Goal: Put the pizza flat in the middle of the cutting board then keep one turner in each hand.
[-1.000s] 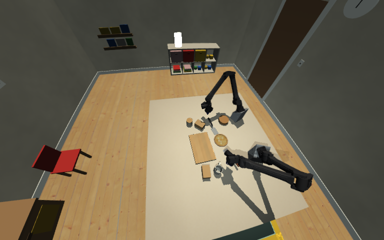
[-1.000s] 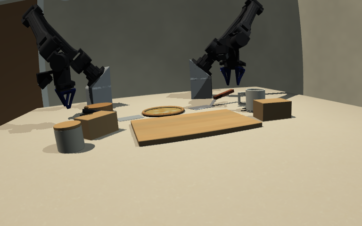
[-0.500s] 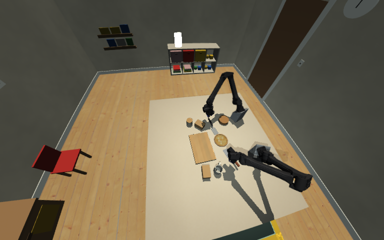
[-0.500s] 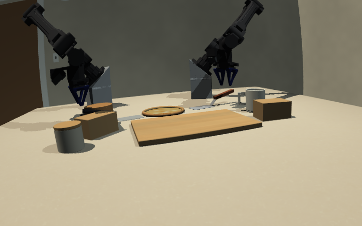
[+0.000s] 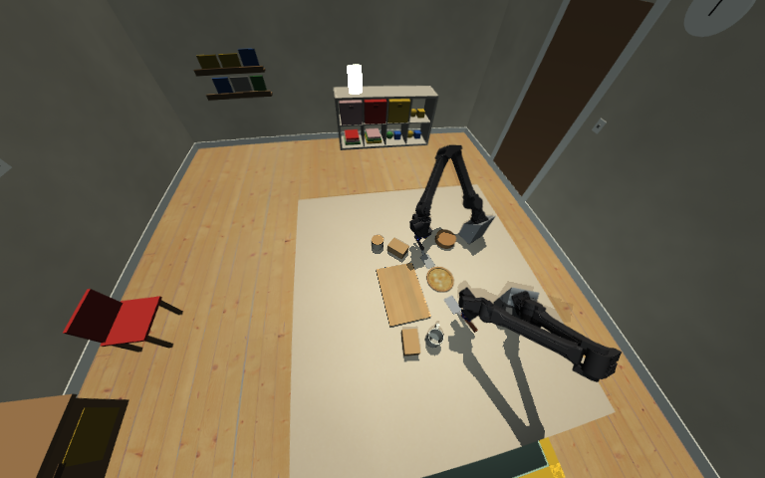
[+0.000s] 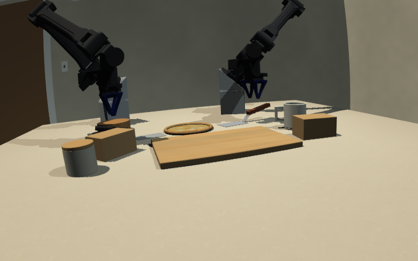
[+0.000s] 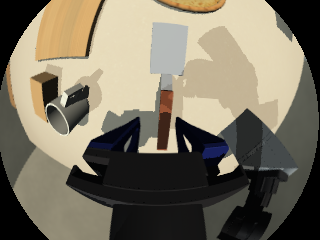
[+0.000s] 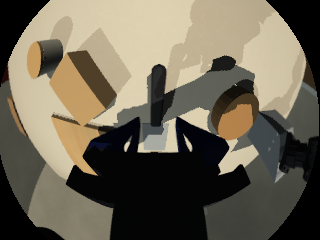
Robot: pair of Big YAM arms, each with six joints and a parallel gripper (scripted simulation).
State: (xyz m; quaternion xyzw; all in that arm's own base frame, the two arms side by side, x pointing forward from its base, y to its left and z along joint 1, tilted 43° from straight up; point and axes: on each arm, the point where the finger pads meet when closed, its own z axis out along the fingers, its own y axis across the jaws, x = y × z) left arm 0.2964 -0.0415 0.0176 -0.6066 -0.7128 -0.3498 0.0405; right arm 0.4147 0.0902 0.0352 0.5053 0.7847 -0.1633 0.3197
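Right now the black-handled turner is 70 mm below my right hand, 30 mm to the left of it and 10 mm behind it. From my right hand the other things lie so: pizza 260 mm to the left, 90 mm below, 80 mm behind; then cutting board 310 mm to the left, 180 mm ahead, 90 mm below; then lidded canister 280 mm ahead, 60 mm below, 50 mm to the right.
Now: the brown-handled turner 80 mm below my left hand and 40 mm to the right of it. From my left hand the other things lie so: pizza 270 mm to the right, 90 mm below, 40 mm ahead; then cutting board 300 mm ahead, 210 mm to the right, 90 mm below; then black-handled turner 490 mm to the right, 110 mm ahead, 70 mm below.
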